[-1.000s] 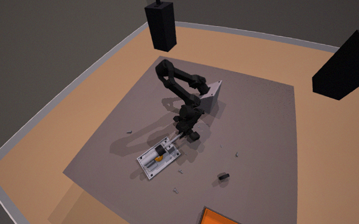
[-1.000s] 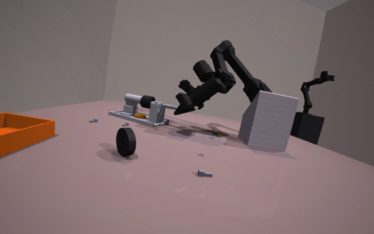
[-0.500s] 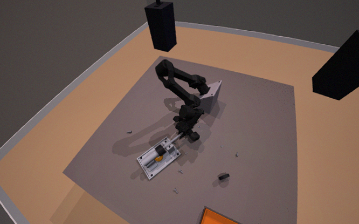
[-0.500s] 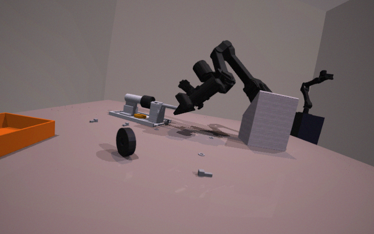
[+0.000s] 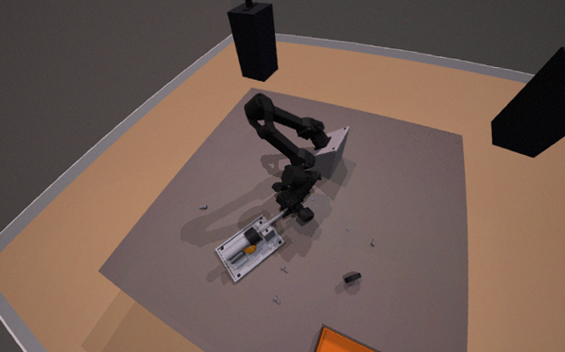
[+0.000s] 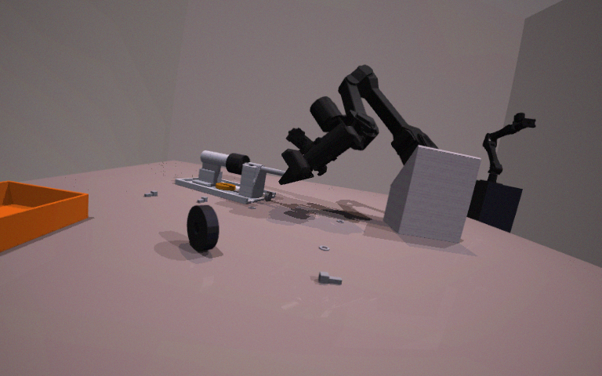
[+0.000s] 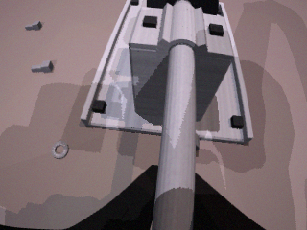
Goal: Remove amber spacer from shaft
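The thin grey shaft lies 6 cm ahead of my gripper tip, 2 cm to the right of it and 2 cm above it. The rest, counted from my gripper tip: orange tray 40 cm to the left, 30 cm ahead, 5 cm below; then amber spacer 15 cm ahead, 6 cm to the right, 4 cm below.
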